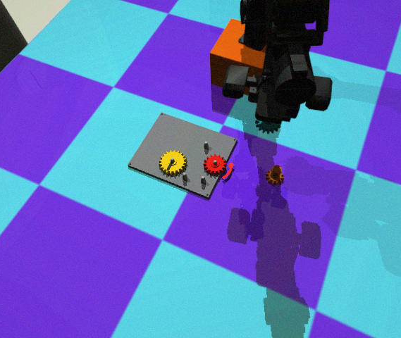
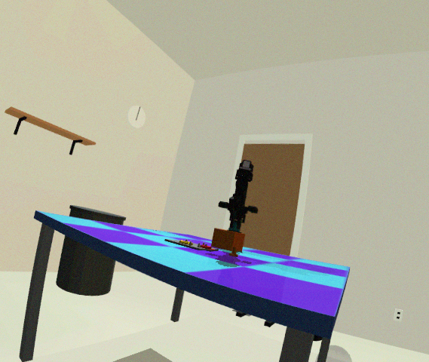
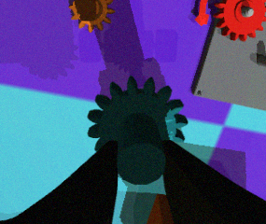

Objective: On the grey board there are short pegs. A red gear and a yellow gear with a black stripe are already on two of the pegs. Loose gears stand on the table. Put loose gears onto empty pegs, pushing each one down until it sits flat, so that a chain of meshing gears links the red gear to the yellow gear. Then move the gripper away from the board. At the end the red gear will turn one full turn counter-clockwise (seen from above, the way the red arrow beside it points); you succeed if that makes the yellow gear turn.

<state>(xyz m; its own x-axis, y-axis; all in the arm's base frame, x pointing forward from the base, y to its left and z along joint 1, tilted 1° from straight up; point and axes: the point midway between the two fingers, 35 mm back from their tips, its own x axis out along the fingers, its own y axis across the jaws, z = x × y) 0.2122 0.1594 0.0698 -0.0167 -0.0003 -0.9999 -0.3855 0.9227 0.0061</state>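
The small orange gear lies 120 mm below my gripper tip, 60 mm to the left of it and 40 mm ahead of it. From my gripper tip the other things lie so: yellow gear: 150 mm to the right, 150 mm ahead, 120 mm below; then teal gear: 10 mm below; then red arrow: 130 mm below, 90 mm ahead, 40 mm to the right.
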